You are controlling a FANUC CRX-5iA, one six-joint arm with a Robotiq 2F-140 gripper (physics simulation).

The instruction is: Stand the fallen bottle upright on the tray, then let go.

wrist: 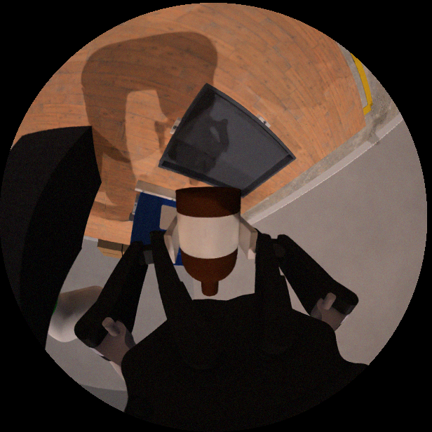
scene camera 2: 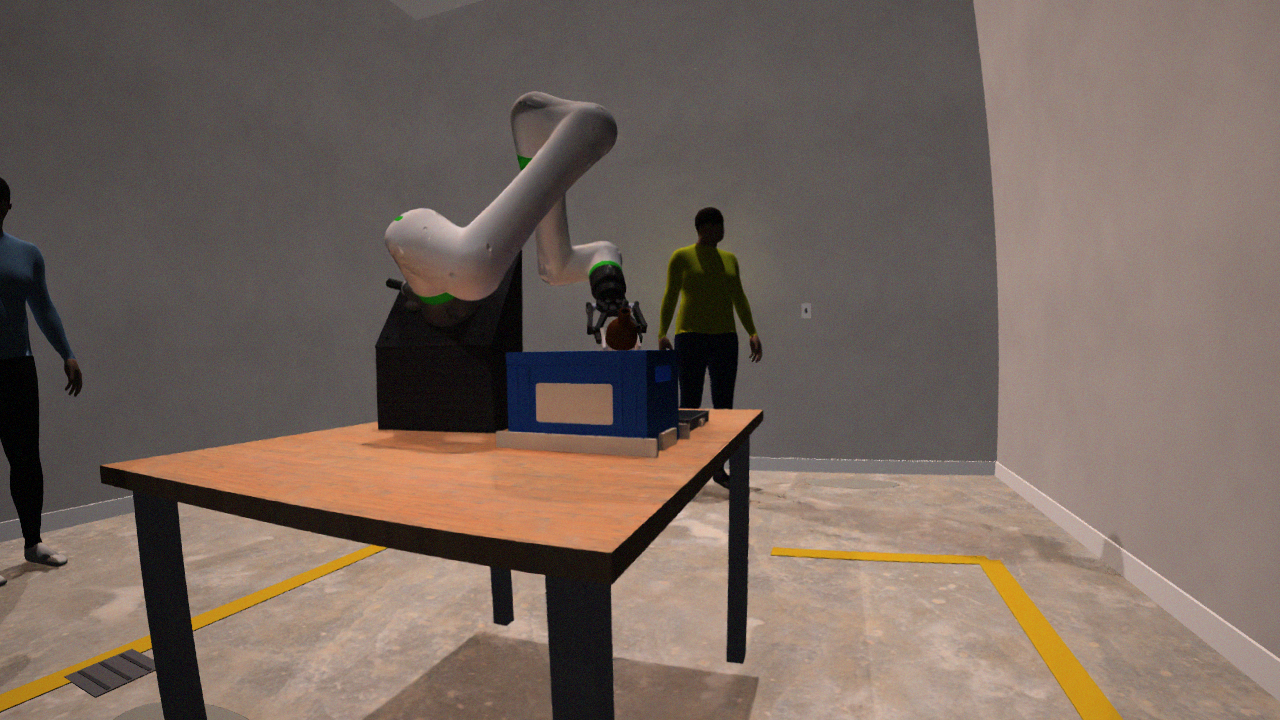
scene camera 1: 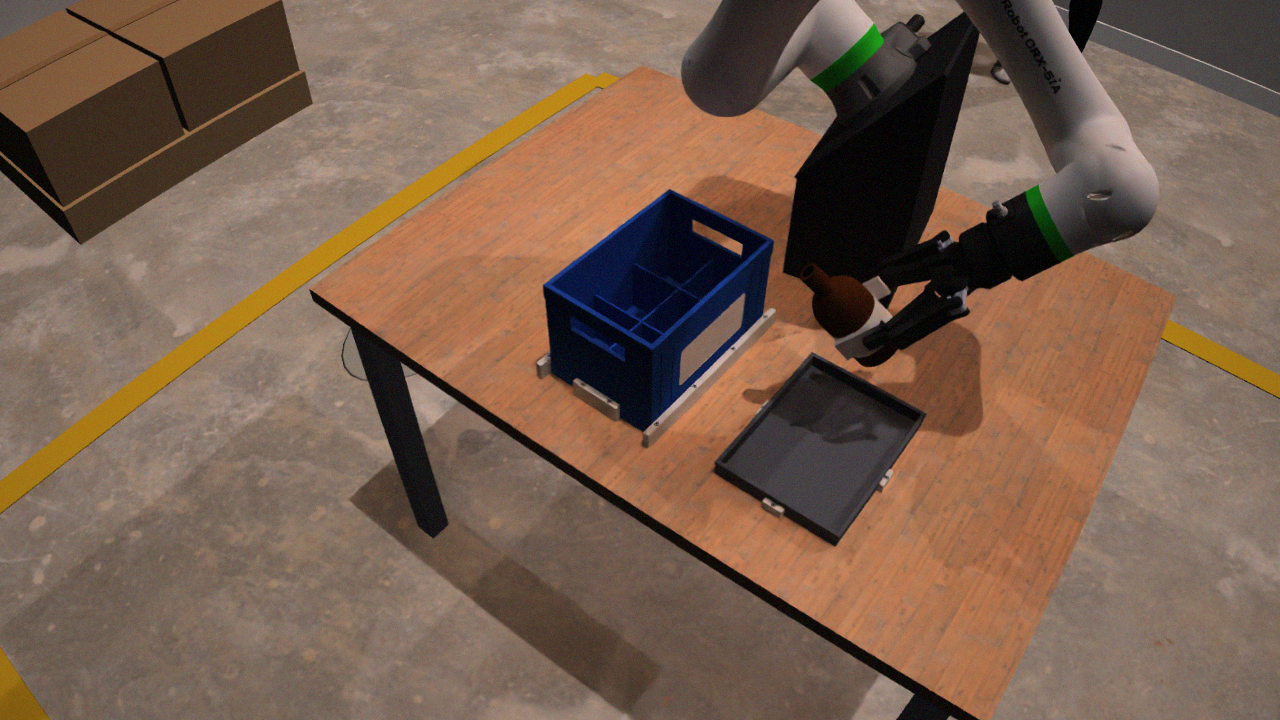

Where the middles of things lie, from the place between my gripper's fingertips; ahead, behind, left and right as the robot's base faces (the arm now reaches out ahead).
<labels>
Now: the brown bottle [scene camera 1: 842, 305] 30 mm above my hand, 10 mm to the left of it and 10 mm behind it.
</labels>
